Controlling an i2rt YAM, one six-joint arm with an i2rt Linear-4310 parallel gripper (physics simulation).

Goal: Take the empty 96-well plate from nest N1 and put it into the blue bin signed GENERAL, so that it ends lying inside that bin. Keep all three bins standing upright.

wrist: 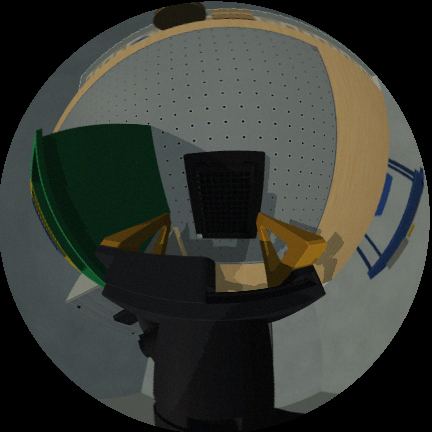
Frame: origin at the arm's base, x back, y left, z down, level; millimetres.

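Seen in the pictures: gripper, fingertip midpoint: (pixel 213 217).
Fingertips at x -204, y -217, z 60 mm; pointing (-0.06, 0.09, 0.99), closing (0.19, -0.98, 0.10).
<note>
Offsets run from my fingertips to a thing's top centre. "pt": to the spot under its first point. Level surfaces: height alone.
The dark 96-well plate @(dx +21, dy -8, dz +63 mm) (pixel 225 195) shows near the middle of the wrist view, in a black nest @(dx +21, dy -8, dz +74 mm) (pixel 225 156) on the grey perforated board. Its grid of wells faces the camera. My gripper (pixel 213 217) is open, with nothing between its orange fingers. The fingertips appear on either side of the near end of the plate and stand off from it; the height gap is hard to judge. The blue bin's GENERAL sign cannot be read; a thin blue strip shows at the far left, beyond the green wall.
A large green bin-like shape @(dx -58, dy +156, dz -91 mm) (pixel 110 170) stands left of the nest, with a thin yellow edge @(pt dx +15, dy +268, dz -89 mm) (pixel 73 264) behind it. The grey perforated board @(dz +89 mm) (pixel 280 115) has a wooden border (pixel 362 140). A blue railed structure (pixel 407 215) is beyond the right edge. A dark round object (pixel 180 16) is at the top.
</note>
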